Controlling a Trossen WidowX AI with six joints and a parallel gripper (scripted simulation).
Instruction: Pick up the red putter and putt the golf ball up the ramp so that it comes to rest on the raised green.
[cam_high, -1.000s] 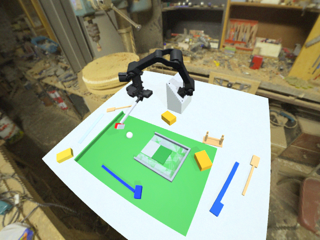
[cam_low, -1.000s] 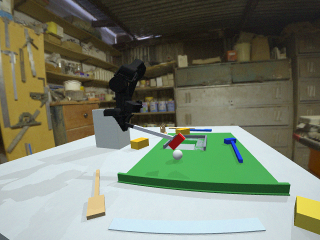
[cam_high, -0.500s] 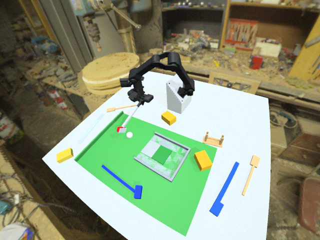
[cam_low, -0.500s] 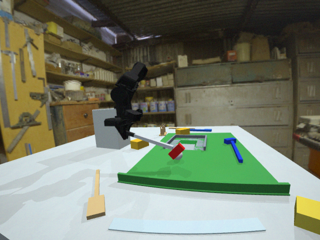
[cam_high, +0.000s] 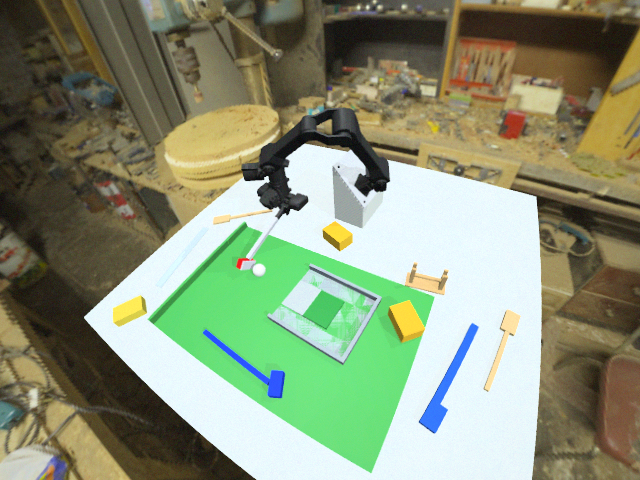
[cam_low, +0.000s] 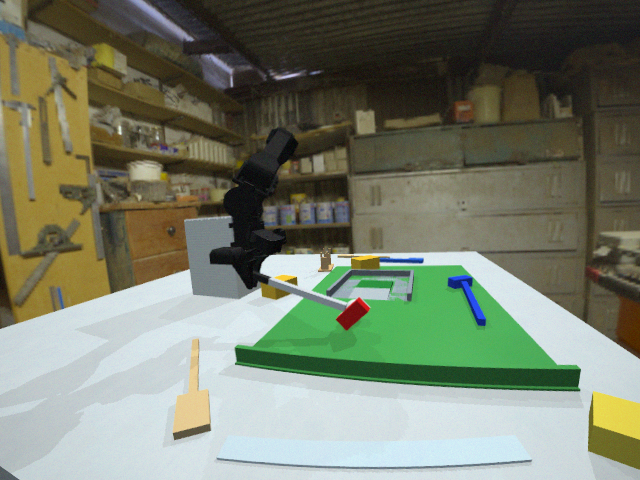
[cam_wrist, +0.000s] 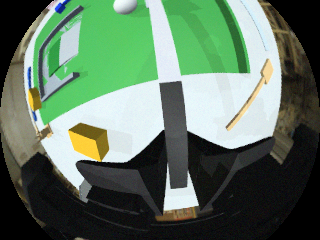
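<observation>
The red putter lies 12 cm ahead of my gripper tip and 2 cm to the right of it. Round my gripper tip: blue putter: 49 cm ahead, 12 cm to the left, 6 cm below; then white golf ball: 22 cm ahead, 5 cm below, 1 cm to the left; then green mat: 32 cm ahead, 16 cm to the left, 7 cm below.
</observation>
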